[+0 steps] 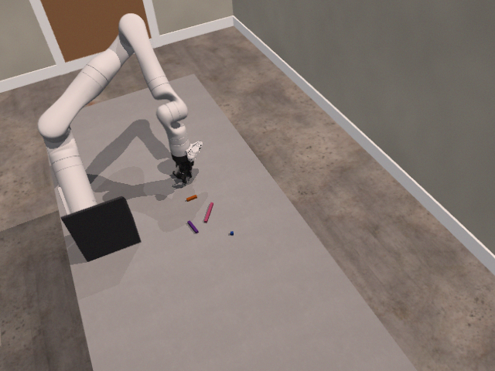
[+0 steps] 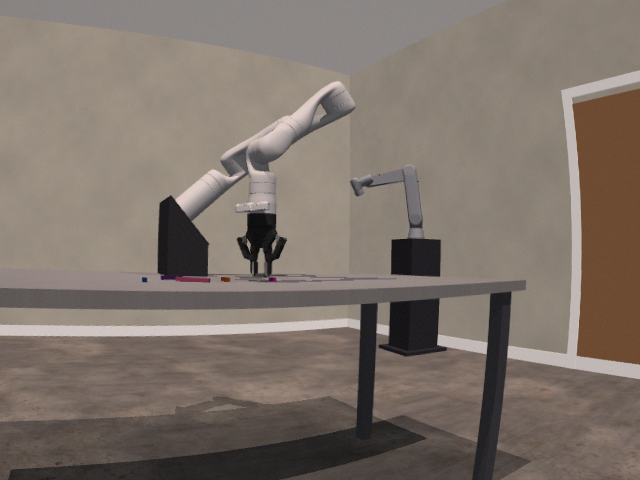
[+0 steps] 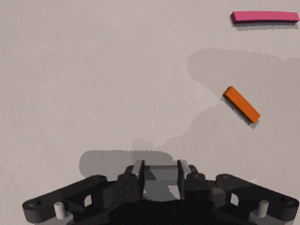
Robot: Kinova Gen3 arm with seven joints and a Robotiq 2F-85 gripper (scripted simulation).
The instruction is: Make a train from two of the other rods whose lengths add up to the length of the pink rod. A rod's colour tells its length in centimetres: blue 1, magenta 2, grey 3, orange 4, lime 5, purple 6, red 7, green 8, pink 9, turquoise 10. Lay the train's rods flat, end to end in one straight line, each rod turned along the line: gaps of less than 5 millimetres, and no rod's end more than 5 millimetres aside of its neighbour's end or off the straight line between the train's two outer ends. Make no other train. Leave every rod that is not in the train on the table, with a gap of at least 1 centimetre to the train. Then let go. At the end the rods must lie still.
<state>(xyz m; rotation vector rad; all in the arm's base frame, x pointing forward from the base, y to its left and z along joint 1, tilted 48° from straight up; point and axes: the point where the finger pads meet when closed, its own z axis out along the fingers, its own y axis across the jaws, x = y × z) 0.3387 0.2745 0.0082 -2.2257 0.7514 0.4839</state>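
The grey rod lies 20 mm below my hand. The rest, counted from my hand: orange rod (90 mm to the right, 30 mm below, 10 mm behind); magenta rod (40 mm to the left, 30 mm below, 20 mm behind); pink rod (190 mm to the right, 40 mm ahead, 30 mm below).
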